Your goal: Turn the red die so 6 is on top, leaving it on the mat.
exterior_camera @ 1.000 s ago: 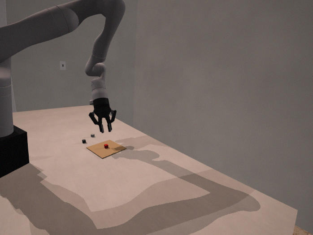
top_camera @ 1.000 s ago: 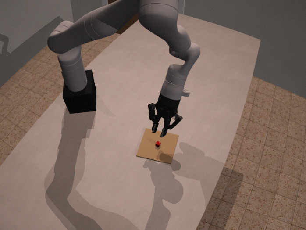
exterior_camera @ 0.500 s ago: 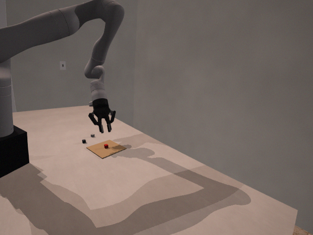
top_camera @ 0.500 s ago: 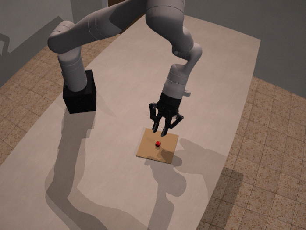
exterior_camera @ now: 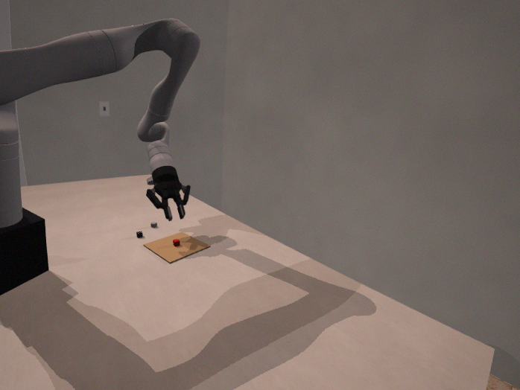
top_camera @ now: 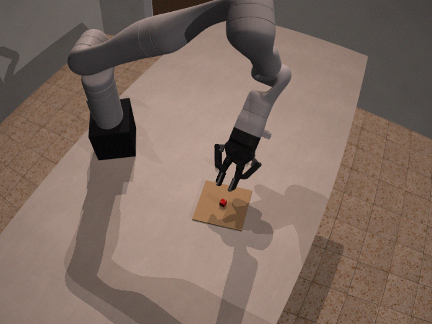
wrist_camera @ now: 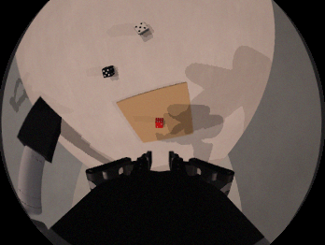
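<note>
The red die lies 9 cm below my hand and 1 cm to the right of it. The rest, counted from my hand: black die 11 cm to the left, 9 cm below, 7 cm behind; grey die 17 cm to the left, 9 cm below, 1 cm behind; tan mat 10 cm below, 1 cm to the right.
</note>
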